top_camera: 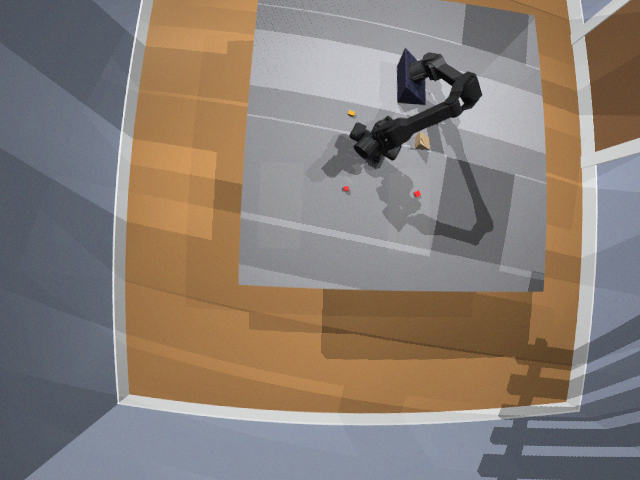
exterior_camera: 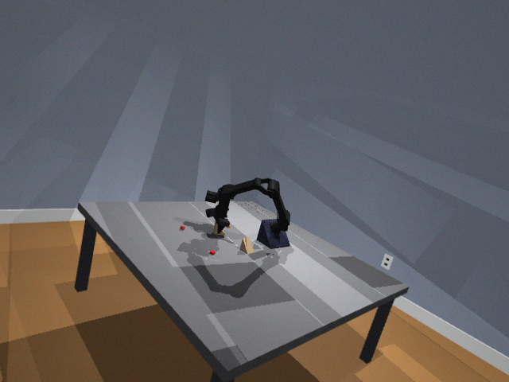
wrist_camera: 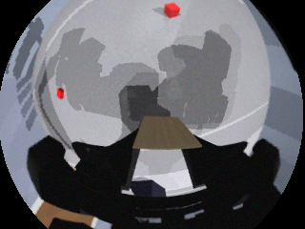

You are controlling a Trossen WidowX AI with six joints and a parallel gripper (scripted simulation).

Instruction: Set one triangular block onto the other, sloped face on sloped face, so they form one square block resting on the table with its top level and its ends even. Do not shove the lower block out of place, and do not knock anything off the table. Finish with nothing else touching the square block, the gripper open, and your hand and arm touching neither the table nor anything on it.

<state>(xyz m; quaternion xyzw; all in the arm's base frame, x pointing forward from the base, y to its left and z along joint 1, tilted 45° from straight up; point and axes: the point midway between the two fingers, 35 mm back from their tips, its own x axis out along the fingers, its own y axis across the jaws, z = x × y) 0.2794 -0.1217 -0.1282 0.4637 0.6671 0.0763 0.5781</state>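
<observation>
Right now the small orange piece is 15 cm behind my gripper tip, 6 cm to the right of it and 1 cm below it.
</observation>
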